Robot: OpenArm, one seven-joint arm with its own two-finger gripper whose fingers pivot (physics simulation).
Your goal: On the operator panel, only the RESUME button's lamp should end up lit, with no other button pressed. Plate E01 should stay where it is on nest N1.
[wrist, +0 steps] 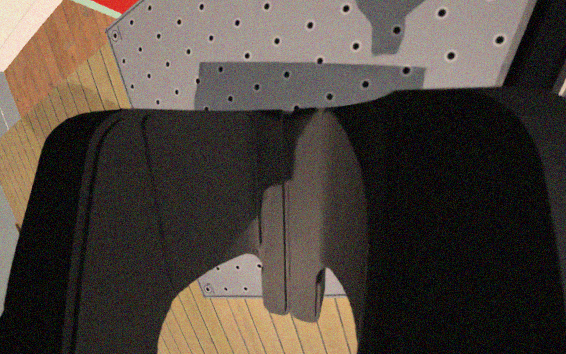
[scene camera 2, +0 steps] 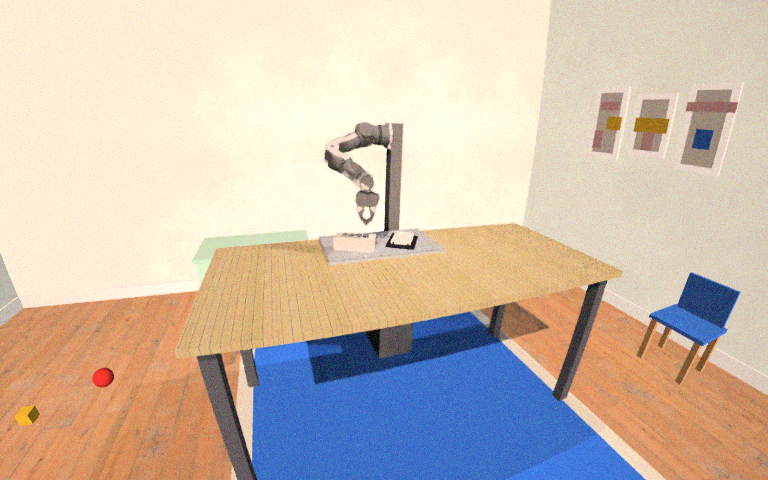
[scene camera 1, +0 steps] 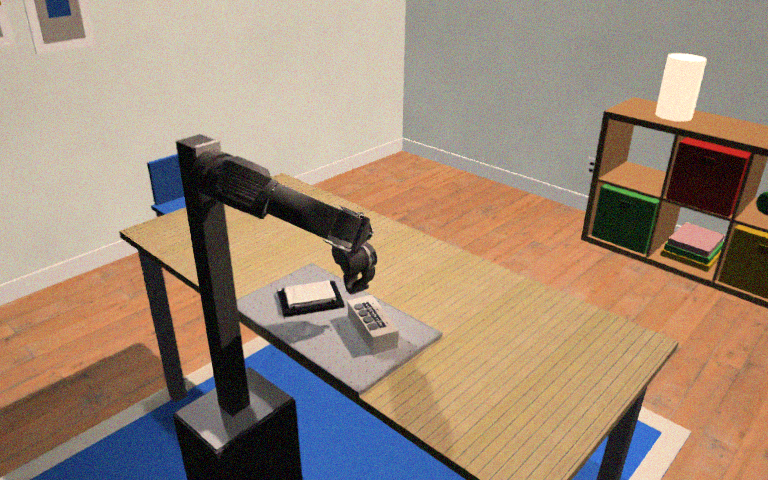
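Note:
My gripper (scene camera 1: 357,287) (scene camera 2: 366,221) (wrist: 300,211) is shut with nothing held. It points down, above the end of the operator panel nearest the plate, with a gap below its tips. The pale box-shaped operator panel (scene camera 1: 376,333) (scene camera 2: 354,243) has a row of round grey buttons. Its labels are too small to read, and I see no clearly lit lamp. In the wrist view the gripper hides the panel. White plate E01 (scene camera 1: 309,293) (scene camera 2: 403,237) lies in the black nest N1 (scene camera 1: 311,310) (scene camera 2: 399,246). Its markings are unreadable.
Panel and nest stand on a grey perforated board (scene camera 1: 362,373) (scene camera 2: 385,254) (wrist: 280,25) on the wooden table (scene camera 1: 509,362) (scene camera 2: 283,300). The arm's dark post (scene camera 1: 212,283) (scene camera 2: 394,181) rises beside the table's edge. A blue chair (scene camera 2: 688,322) and a shelf unit (scene camera 1: 634,107) stand apart.

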